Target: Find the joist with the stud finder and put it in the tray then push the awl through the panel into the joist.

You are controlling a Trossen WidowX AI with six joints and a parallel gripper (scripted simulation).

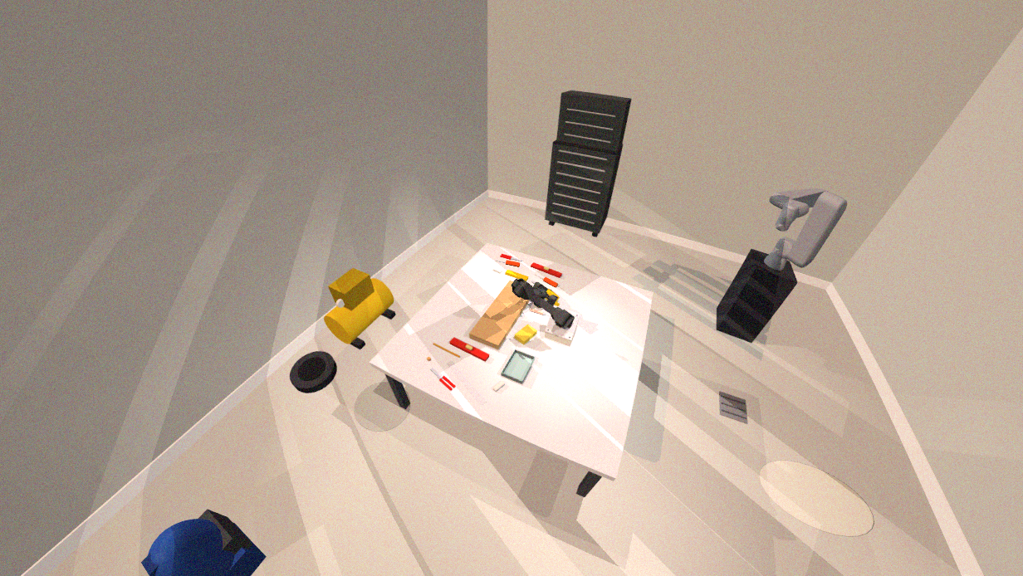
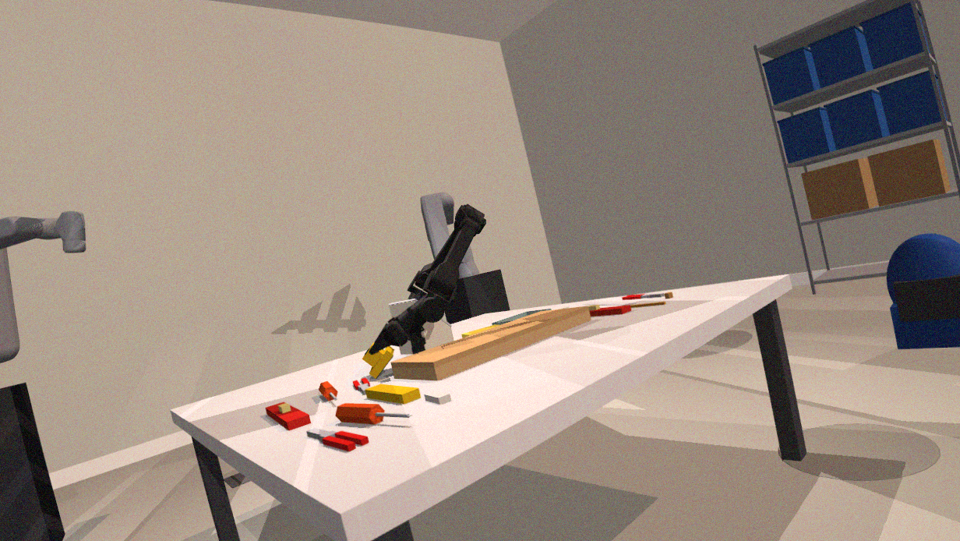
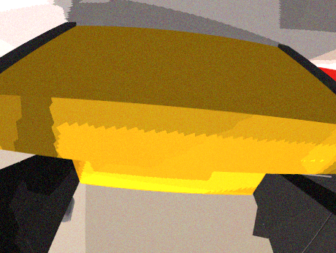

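The yellow stud finder is 1 cm to the right of my gripper tip, 1 cm below it and 1 cm ahead of it. From my gripper tip the other things lie so: yellow block: 34 cm to the left, 5 cm below, 1 cm ahead; thin orange tool: 65 cm to the left, 33 cm ahead, 6 cm below; shallow grey tray: 55 cm to the left, 5 cm below, 5 cm behind.
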